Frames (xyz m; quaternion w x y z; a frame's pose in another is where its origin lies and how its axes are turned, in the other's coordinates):
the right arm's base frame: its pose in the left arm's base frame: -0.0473 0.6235 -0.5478 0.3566 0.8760 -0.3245 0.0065
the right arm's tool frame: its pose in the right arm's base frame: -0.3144 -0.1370 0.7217 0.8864 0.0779 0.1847 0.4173
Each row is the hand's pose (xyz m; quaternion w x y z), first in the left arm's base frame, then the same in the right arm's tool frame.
Working: the left arm's base frame: its pose in the right arm's tool frame: 1.2865 -0.3123 -0.3474 0.3051 -0.6677 0.5868 -0.3417

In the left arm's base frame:
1: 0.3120 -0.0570 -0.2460 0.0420 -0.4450 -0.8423 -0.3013
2: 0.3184 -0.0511 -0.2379 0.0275 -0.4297 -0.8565 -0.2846
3: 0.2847 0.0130 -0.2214 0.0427 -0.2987 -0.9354 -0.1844
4: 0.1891 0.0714 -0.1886 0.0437 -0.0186 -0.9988 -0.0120
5: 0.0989 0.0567 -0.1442 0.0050 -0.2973 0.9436 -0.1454
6: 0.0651 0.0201 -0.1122 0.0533 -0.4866 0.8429 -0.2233
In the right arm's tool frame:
1: 1.1432 -0.6163 -0.1279 0.1071 -0.6284 -0.2815 0.7172
2: 1.1469 -0.6233 -0.1367 0.1269 -0.6091 -0.2884 0.7278
3: 1.1209 -0.5978 -0.2014 0.2995 -0.5474 -0.2814 0.7290
4: 1.1066 -0.5100 -0.2771 0.5830 -0.3831 -0.2807 0.6592
5: 1.1442 -0.4184 -0.2998 0.8004 -0.1430 -0.2953 0.5016
6: 1.1887 -0.3801 -0.2921 0.8796 0.0271 -0.3056 0.3636

